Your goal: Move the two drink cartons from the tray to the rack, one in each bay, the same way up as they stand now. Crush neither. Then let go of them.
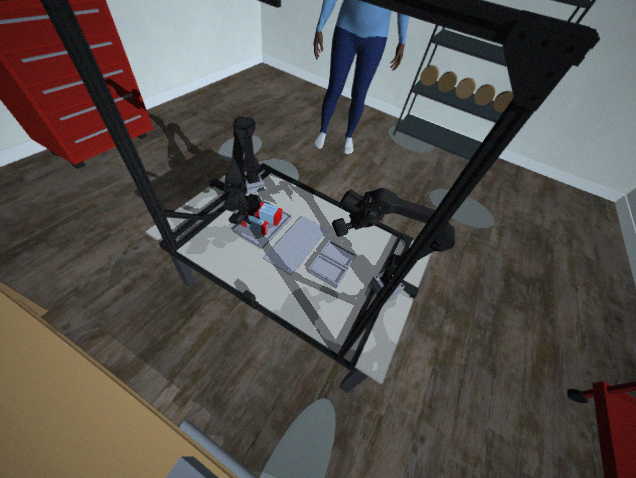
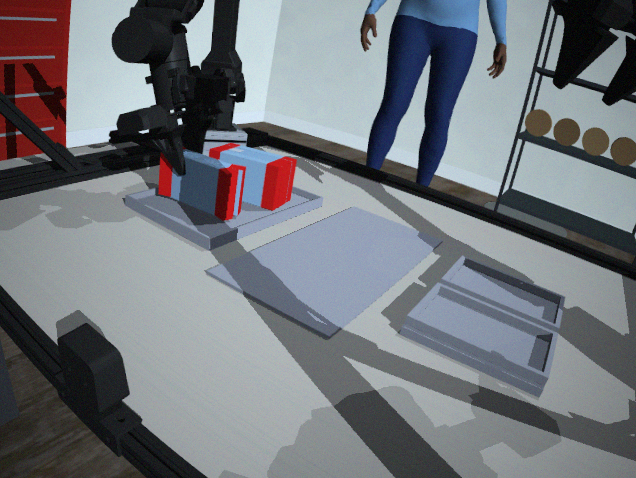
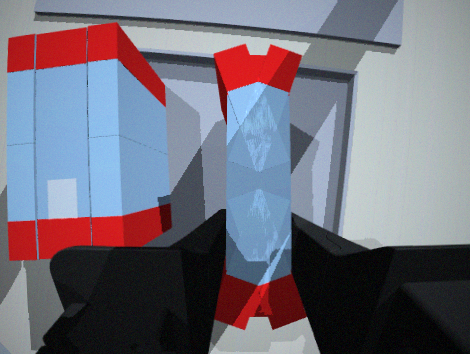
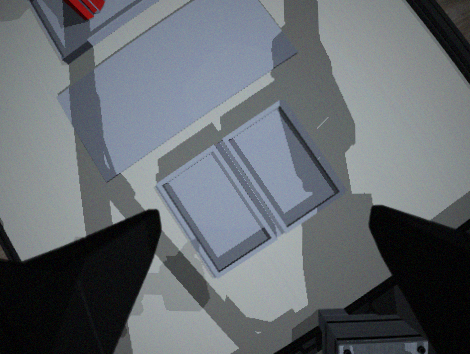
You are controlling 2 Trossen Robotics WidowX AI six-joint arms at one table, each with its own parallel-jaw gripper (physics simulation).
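Pixels of known places: left gripper, fingertip midpoint: (image 1: 251,221) (image 2: 190,172) (image 3: 252,216); right gripper, fingertip midpoint: (image 1: 347,229) (image 2: 582,95) (image 4: 264,218); left arm's base at its link origin: (image 1: 252,178) (image 2: 218,127).
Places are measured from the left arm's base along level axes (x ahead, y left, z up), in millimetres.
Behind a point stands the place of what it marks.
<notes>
A light-blue carton with red ends (image 1: 258,226) @[x 342, y -92, z 4 mm] (image 2: 197,185) @[x 326, y -104, z -11 mm] (image 3: 258,150) @[x 323, y -89, z 23 mm] is at the front of the tray (image 2: 172,222) @[x 376, y -145, z -44 mm] (image 3: 349,150) @[x 380, y -141, z -40 mm] (image 4: 106,44). My left gripper (image 2: 186,161) @[x 296, y -110, z -3 mm] (image 3: 252,216) @[x 296, y -110, z -3 mm] is shut on it, a finger against each long side; its sides look pinched inward. Whether it is lifted clear of the tray floor I cannot tell. The second, similar carton (image 1: 269,213) @[x 293, y -16, z 18 mm] (image 2: 253,177) @[x 302, y -15, z -7 mm] (image 3: 60,150) @[x 261, y -11, z 18 mm] stands beside it on the tray. My right gripper (image 2: 585,94) @[x 652, y 178, z 213 mm] (image 4: 264,218) @[x 652, y 178, z 213 mm] is open and empty, high above the two-bay rack (image 1: 330,263) @[x 641, y 155, z -43 mm] (image 2: 473,362) @[x 700, y 81, z -50 mm] (image 4: 248,186) @[x 636, y 171, z -46 mm]. Both bays are empty.
A flat grey-blue plate (image 1: 298,241) (image 2: 329,267) (image 3: 225,17) (image 4: 175,90) lies between tray and rack. A dark frame with posts surrounds the table. A black block (image 2: 92,367) @[x 686, y -249, z -3 mm] sits on the frame's near rail. A person (image 1: 354,71) (image 2: 431,77) stands beyond the table.
</notes>
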